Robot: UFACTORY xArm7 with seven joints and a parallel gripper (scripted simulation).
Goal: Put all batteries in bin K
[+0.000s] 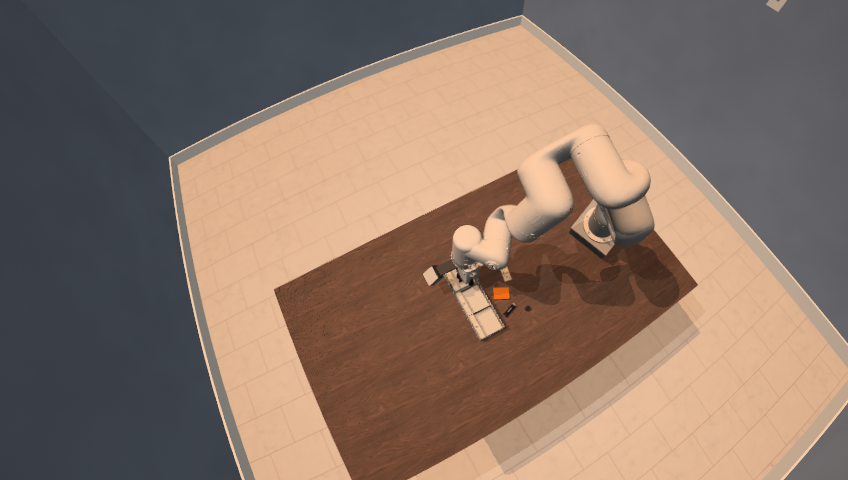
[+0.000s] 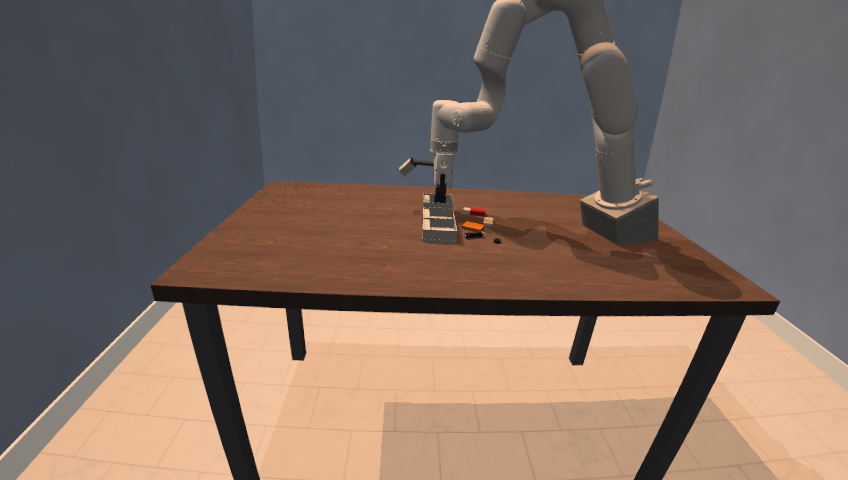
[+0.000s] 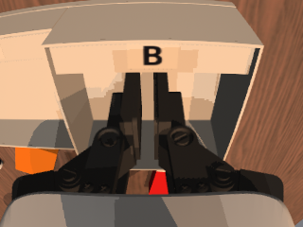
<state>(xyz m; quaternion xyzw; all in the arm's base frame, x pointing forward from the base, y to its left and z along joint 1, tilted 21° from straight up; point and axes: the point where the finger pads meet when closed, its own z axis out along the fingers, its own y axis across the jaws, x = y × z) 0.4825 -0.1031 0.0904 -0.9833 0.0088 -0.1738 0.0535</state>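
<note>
Now: hand 80 mm to the right of the bin marked K, 10 mm short of it and 10 mm above it. Also, from my hand: white dotted tile (140 mm behind, 50 mm to the left, 30 mm below); then orange block (110 mm to the left, 90 mm behind, 30 mm below); then red-and-white block (100 mm behind, 30 mm below, 20 mm to the right).
</note>
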